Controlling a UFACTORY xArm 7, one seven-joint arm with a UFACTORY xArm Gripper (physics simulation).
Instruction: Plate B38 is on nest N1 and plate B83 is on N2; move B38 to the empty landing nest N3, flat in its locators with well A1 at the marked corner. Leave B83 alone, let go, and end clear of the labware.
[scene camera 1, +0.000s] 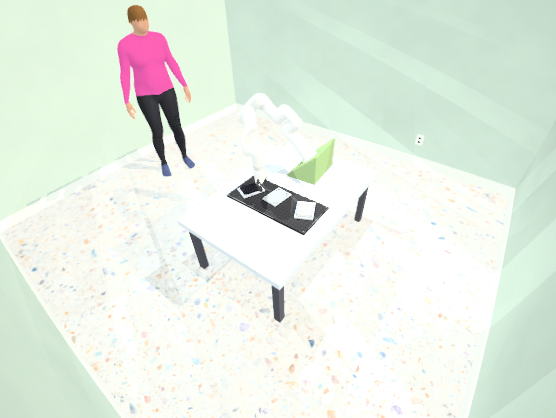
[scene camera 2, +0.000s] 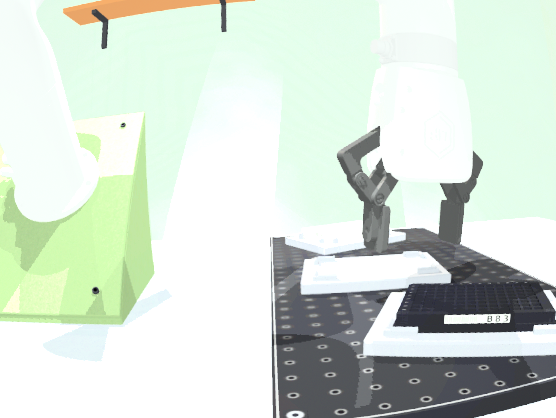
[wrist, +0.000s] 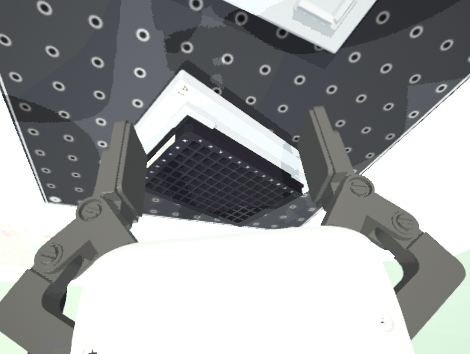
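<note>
Black plate B83 (scene camera 1: 251, 188) (scene camera 2: 475, 299) (wrist: 215, 180) sits in a white nest (scene camera 2: 450, 346) (wrist: 165, 102) at one end of the black board; its label reads in scene camera 2. The nest's A1 mark shows in the wrist view. A white middle nest (scene camera 1: 276, 196) (scene camera 2: 370, 275) (wrist: 327, 35) shows raised corner locators and no dark plate. A third white nest (scene camera 1: 305, 210) (scene camera 2: 345, 244) is at the far end; whether it bears a pale plate is unclear. I cannot make out a B38 label. My gripper (scene camera 1: 259, 184) (scene camera 2: 413, 245) (wrist: 221, 132) is open and empty, above the board near B83.
The black perforated board (scene camera 1: 300, 228) (scene camera 2: 320, 390) lies on the white table (scene camera 1: 235, 230). A green wedge-shaped base (scene camera 1: 322, 167) (scene camera 2: 135, 250) stands behind the board. A person (scene camera 1: 150, 65) stands beyond the table. An orange shelf (scene camera 2: 150, 7) is on the wall.
</note>
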